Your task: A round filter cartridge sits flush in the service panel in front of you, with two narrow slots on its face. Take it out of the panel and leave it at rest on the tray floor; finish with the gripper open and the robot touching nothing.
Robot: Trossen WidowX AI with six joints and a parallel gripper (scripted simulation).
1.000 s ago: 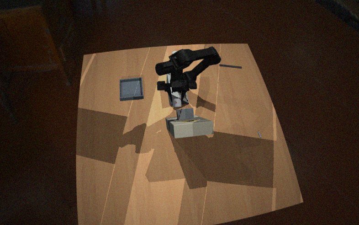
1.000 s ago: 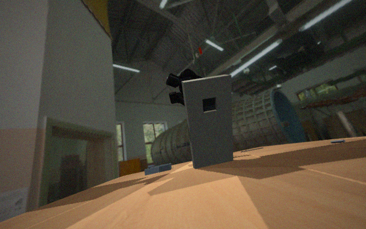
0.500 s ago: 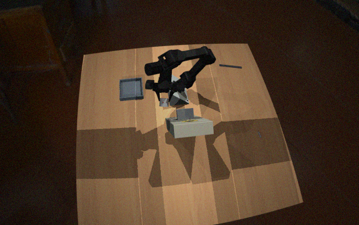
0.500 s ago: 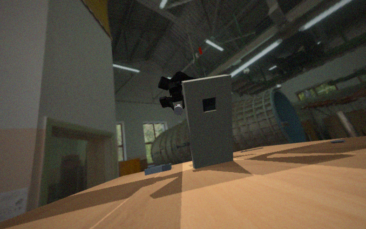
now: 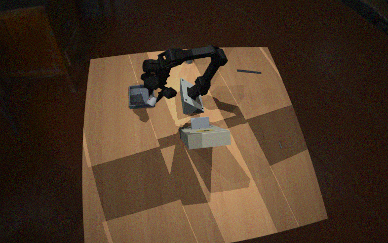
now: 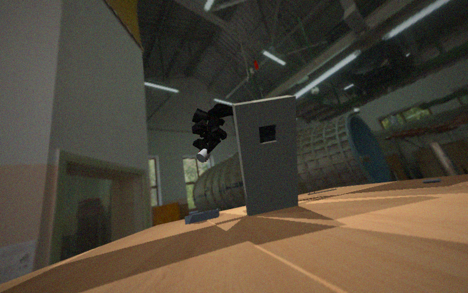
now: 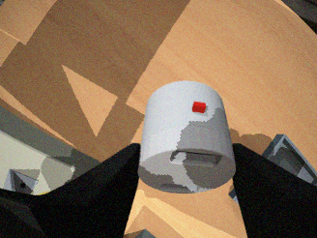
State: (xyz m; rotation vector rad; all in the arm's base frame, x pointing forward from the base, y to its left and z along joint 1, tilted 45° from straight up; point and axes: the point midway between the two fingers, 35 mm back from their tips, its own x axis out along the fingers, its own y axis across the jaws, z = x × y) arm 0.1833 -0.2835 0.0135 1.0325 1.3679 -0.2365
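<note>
The blue-grey tray is 260 mm below my gripper tip, 210 mm behind it and 90 mm to the right of it. Also, from my gripper tip: grey service panel 230 mm to the left, 140 mm ahead, 90 mm below; filter cartridge right at my gripper tip; small grey pin 700 mm to the left, 260 mm below, 140 mm ahead.
</note>
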